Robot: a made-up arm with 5 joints.
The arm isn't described. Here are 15 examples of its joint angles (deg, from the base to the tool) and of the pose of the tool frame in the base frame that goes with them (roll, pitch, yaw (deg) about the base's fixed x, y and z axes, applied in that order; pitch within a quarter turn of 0, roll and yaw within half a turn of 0; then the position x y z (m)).
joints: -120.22 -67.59 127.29 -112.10 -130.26
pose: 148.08 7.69 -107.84 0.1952 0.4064 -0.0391
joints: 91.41 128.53 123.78 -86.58 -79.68
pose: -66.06 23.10 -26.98 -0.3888 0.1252 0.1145
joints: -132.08 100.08 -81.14 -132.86 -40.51
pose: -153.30 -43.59 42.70 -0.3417 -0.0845 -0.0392
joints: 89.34 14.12 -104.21 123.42 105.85
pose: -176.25 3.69 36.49 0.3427 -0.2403 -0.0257
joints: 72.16 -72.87 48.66 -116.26 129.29
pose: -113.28 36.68 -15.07 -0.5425 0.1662 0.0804
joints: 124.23 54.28 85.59 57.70 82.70
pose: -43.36 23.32 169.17 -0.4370 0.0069 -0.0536
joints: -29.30 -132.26 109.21 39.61 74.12
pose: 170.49 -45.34 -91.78 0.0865 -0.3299 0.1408
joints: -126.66 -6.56 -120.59 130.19 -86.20
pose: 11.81 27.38 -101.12 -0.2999 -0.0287 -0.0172
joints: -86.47 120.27 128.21 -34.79 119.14
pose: 120.00 62.52 -169.85 0.2657 -0.0431 0.1149
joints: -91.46 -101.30 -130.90 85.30 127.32
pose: 43.97 -12.02 141.83 -0.1882 0.0891 0.2910
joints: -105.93 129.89 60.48 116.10 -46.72
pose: 12.74 -3.08 54.43 0.3603 0.2696 -0.2189
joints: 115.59 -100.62 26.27 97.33 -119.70
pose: -55.41 16.82 91.71 -0.1378 0.4626 0.1063
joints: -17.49 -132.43 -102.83 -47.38 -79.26
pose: 124.84 -22.93 -111.34 -0.0986 0.2417 0.0341
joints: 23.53 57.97 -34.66 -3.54 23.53
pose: -61.75 60.82 -27.66 0.3115 -0.0364 0.1469
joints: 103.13 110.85 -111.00 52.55 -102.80
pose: 124.87 27.84 19.92 0.2199 -0.0740 -0.0661
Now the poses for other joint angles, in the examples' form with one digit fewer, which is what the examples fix.
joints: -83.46 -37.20 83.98 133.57 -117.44
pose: -120.5 20.9 -46.1 0.509 0.049 0.157
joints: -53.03 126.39 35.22 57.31 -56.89
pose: 17.4 57.4 -11.3 0.395 0.024 -0.244
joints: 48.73 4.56 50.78 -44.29 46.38
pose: 16.5 29.8 -10.2 -0.204 -0.220 0.335
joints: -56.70 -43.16 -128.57 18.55 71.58
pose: 149.7 -30.3 73.4 0.031 0.169 0.059
